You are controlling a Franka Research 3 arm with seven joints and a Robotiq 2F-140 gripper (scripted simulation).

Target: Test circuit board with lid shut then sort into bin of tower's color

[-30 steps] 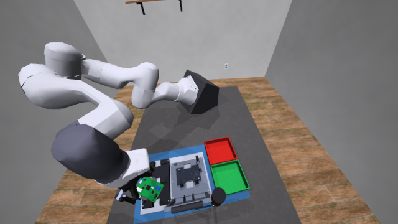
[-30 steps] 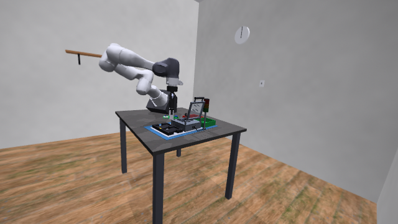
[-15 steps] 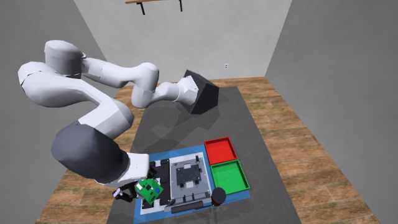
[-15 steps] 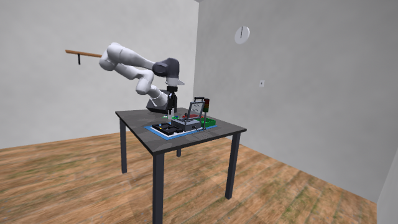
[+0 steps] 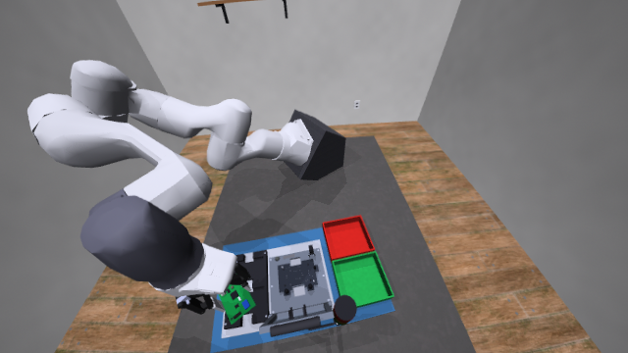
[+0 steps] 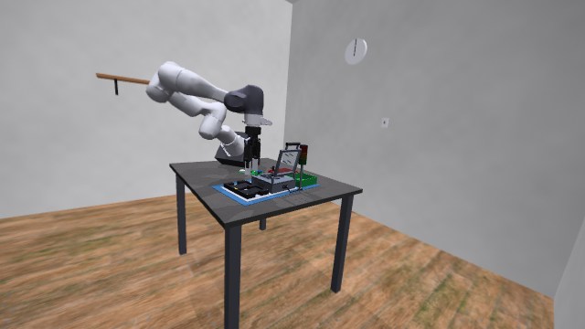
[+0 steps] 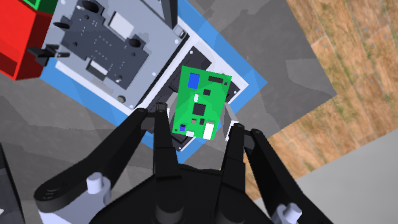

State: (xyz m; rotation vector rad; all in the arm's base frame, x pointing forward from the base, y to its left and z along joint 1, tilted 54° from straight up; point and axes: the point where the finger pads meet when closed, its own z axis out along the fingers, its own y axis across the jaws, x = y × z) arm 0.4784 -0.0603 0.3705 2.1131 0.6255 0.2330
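My gripper is now 20 mm above the green circuit board. From my hand the other things lie so: latch hook (240 mm to the left, 70 mm behind, 50 mm below); clear lid (160 mm to the left, 100 mm ahead, 40 mm above); dark plate (180 mm to the left, 70 mm below, 10 mm behind).
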